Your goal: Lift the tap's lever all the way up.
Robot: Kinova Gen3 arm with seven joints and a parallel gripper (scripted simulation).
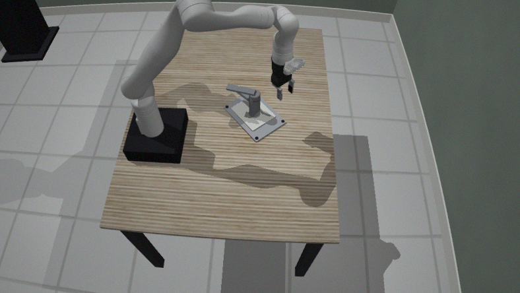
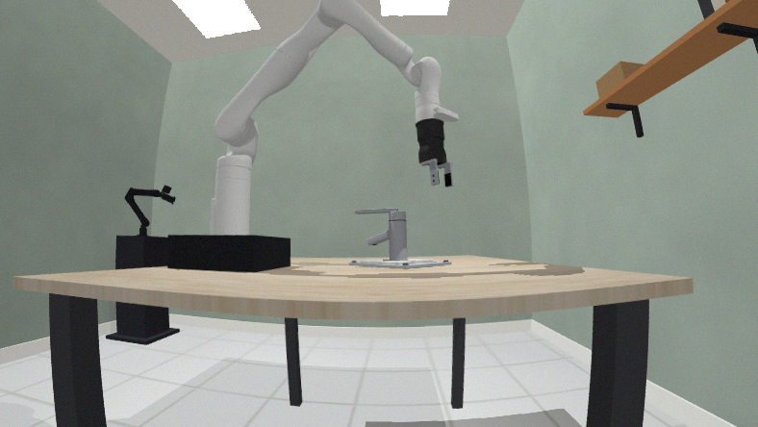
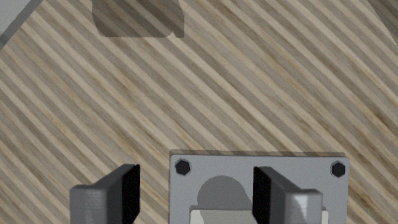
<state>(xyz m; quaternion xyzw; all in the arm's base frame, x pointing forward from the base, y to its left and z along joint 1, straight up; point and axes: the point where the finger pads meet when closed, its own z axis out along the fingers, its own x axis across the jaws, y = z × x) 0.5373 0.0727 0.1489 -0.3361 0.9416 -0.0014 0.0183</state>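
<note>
My gripper is now 18 cm past the lever, 8 cm to the right of it and 7 cm above it. Round my hand: plate: 12 cm behind, 6 cm to the left, 22 cm below; then grey tap: 15 cm behind, 8 cm to the left, 12 cm below.
</note>
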